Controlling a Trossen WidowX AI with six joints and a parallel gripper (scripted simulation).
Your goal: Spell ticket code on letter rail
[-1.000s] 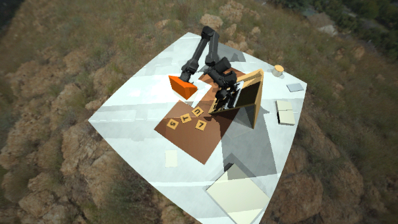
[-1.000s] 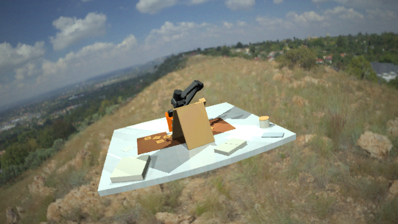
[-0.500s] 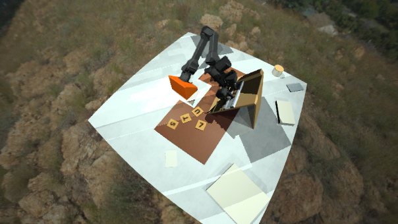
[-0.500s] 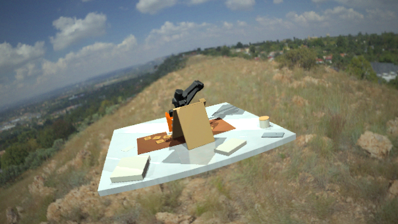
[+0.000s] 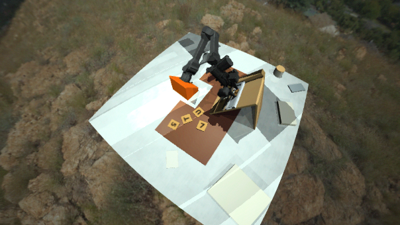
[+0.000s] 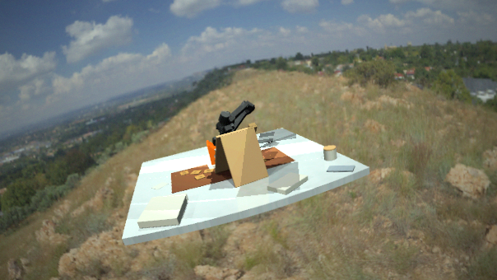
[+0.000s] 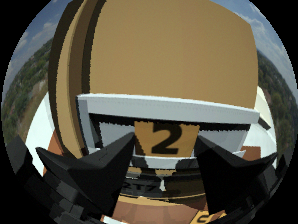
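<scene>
My gripper tip is now 6 cm past the ticket, 1 cm to the right of it and 8 cm above it. From my gripper tip the other things lie so: cream block 33 cm ahead, 23 cm to the left, 14 cm below; brown mat 16 cm behind, 6 cm to the right, 16 cm below; pale card 3 cm behind, 51 cm to the right, 16 cm below.
</scene>
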